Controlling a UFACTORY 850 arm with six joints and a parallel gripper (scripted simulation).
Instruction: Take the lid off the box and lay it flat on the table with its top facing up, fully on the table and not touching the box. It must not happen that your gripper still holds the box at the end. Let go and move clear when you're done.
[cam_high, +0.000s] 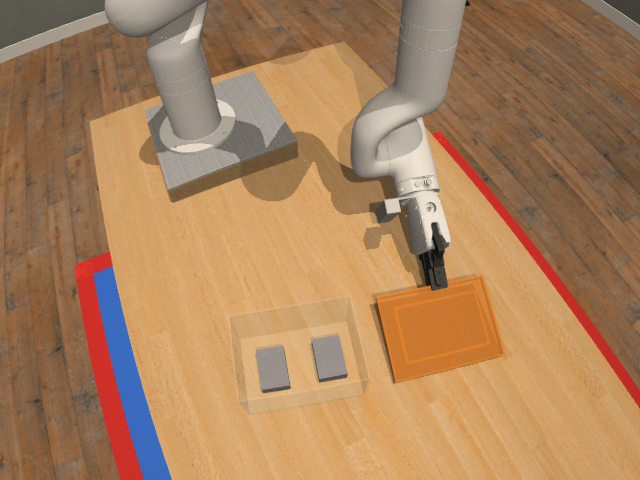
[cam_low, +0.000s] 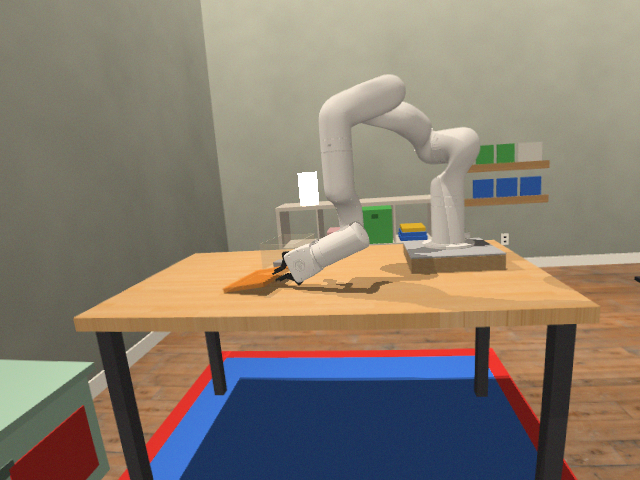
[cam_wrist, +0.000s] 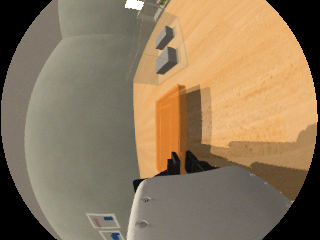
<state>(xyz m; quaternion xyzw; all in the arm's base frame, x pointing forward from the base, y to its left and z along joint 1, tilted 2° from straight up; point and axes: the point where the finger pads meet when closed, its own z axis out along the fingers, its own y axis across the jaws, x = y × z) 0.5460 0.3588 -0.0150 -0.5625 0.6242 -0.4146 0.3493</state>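
Now: hand 9 cm short of the orange lid, 2 cm to the left of it and 2 cm above it. Also, from my hand: clear box (7 cm ahead, 28 cm to the right, 1 cm above).
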